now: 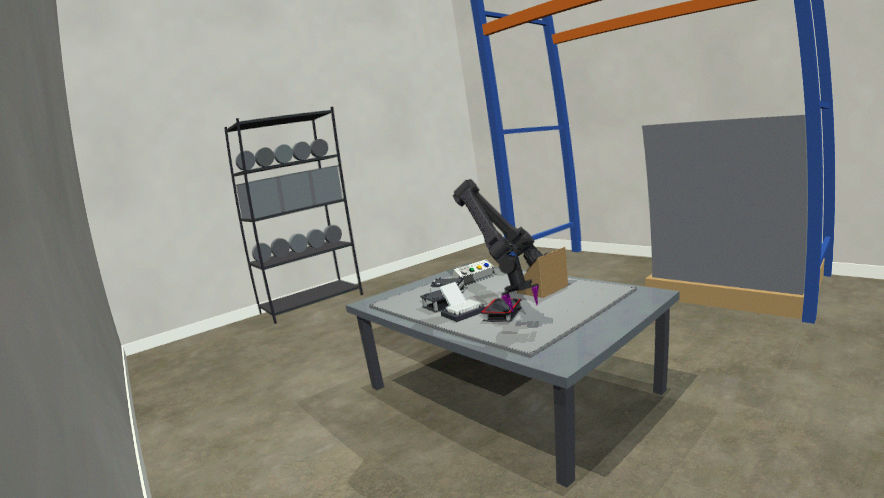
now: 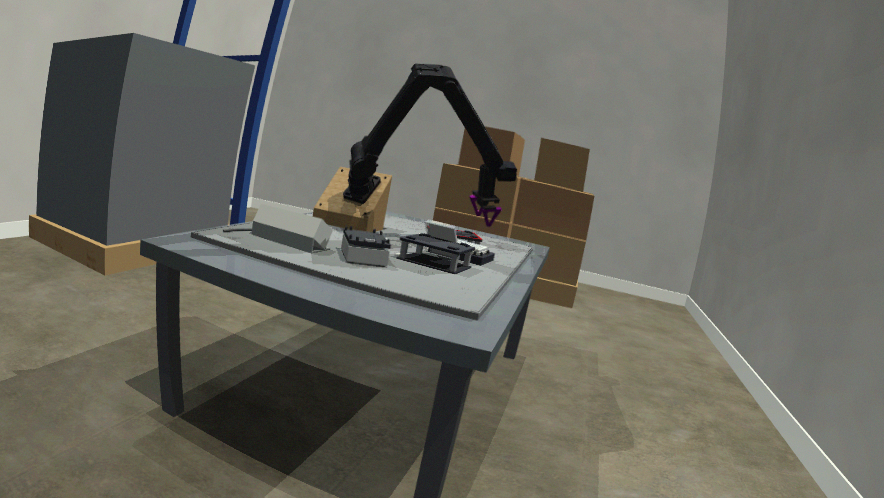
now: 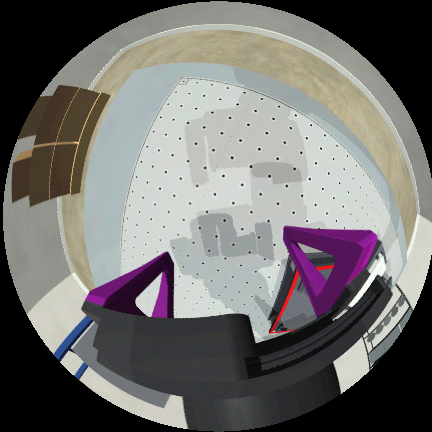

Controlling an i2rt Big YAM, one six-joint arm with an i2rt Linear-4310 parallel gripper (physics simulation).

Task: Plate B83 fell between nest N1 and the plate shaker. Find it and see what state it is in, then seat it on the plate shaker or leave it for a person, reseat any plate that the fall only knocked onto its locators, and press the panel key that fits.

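Places are measured from the arm's base along level axes (x ahead, y left, z up), in millimetres.
Pixels of known places: gripper, fingertip midpoint: (image 1: 525,308) (image 2: 483,221) (image 3: 227,246); arm's base, origin of the base link: (image 1: 539,264) (image 2: 362,189).
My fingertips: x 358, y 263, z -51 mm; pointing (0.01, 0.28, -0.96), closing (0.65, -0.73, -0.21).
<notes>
For each thing: its top centre in the pictures, then the offset to it from my fingertips. "pt": a spot on its surface instead. Level surfaces: height alone.
- pegboard, its level: 75 mm down
- grey box with a black clamp-like top, surface spot: (image 2: 365,250) pt 730 mm right, 68 mm back, 40 mm down
- key panel, middle of its top: (image 2: 293,210) (image 1: 472,264) 717 mm right, 311 mm back, 9 mm up
My gripper (image 1: 522,300) (image 2: 484,219) (image 3: 227,246) is open and empty, its purple fingers wide apart above the pegboard (image 1: 581,309) (image 3: 215,190), beside the red-rimmed black stand (image 1: 496,308) (image 2: 473,235) (image 3: 285,300). A white plate (image 1: 452,293) (image 2: 441,230) leans steeply between a posted black stand (image 1: 431,301) (image 2: 434,243) and a low black base bearing a white plate (image 1: 468,307). A grey box with a black clamp-like top (image 2: 365,250) stands farther back. The key panel (image 1: 474,270) (image 2: 287,230) has coloured keys. Plate labels are too small to read.
The arm stands on a wooden block (image 1: 552,272) (image 2: 343,214) on the table (image 1: 593,358) (image 2: 321,315). Cartons (image 2: 550,207) (image 3: 62,135) are stacked beyond the table. A black shelf unit (image 1: 301,248) and a blue rack post (image 1: 494,117) stand off the table.
</notes>
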